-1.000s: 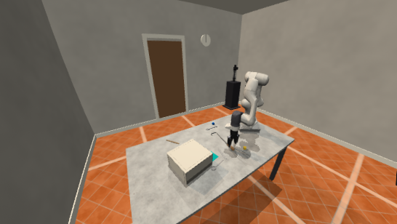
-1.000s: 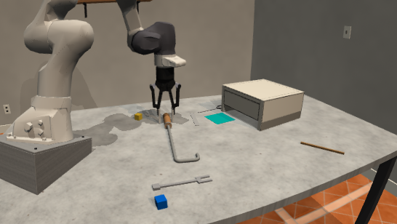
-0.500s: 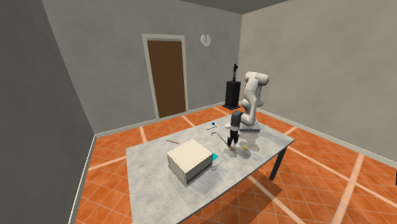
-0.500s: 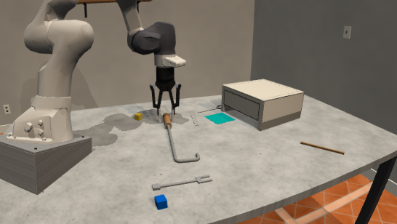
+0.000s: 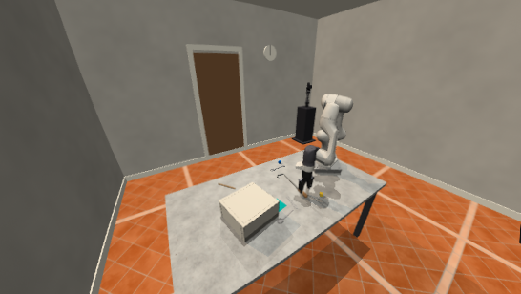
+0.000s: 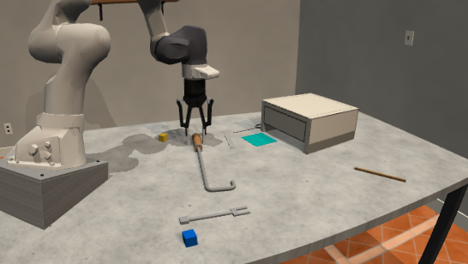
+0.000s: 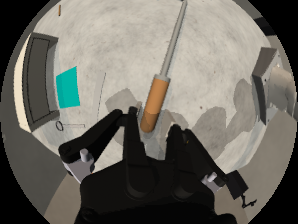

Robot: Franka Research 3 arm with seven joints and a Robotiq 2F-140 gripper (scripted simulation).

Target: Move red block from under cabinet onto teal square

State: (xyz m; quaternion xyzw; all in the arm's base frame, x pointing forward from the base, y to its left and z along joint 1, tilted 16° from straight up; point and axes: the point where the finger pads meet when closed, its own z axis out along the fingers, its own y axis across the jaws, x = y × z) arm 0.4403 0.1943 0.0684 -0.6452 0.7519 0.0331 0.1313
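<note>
The yellow cube lies 120 mm behind my hand, 70 mm to the left of it and 20 mm below it. Also, from my hand: hook tool (20 mm ahead, 160 mm to the right, 20 mm below); then teal square (250 mm ahead, 20 mm to the right, 30 mm below); then grey fork-ended tool (50 mm behind, 440 mm to the right, 30 mm below).
</note>
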